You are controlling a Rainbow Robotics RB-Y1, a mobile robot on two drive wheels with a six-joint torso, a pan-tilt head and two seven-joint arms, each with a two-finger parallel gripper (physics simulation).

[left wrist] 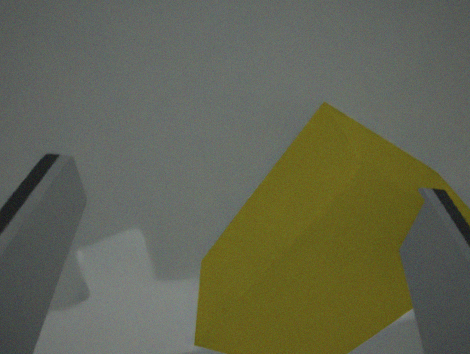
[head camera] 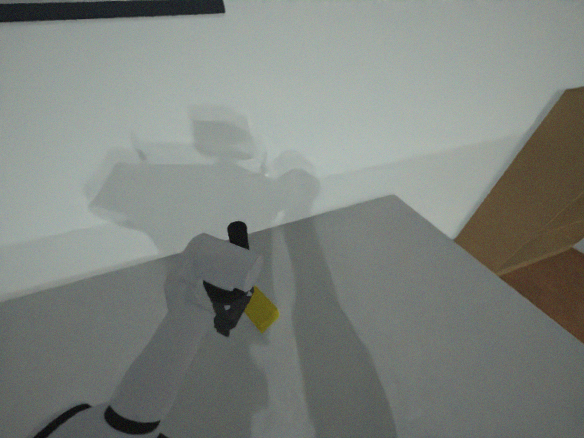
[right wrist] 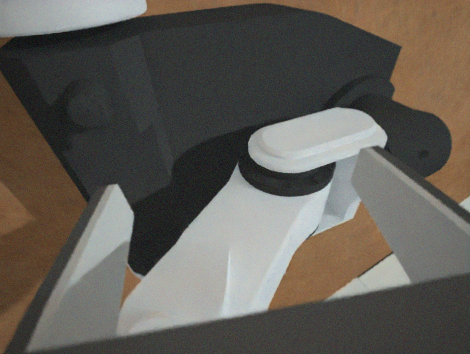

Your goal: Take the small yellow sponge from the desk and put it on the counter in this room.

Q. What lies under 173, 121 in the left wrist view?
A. A grey desk.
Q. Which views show my right gripper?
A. The right wrist view only.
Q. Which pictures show my left gripper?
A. The left wrist view and the head camera view only.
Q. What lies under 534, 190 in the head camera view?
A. A brown wooden shelf unit.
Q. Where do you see a yellow sponge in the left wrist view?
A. At 314, 253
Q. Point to a yellow sponge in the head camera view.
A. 261, 311
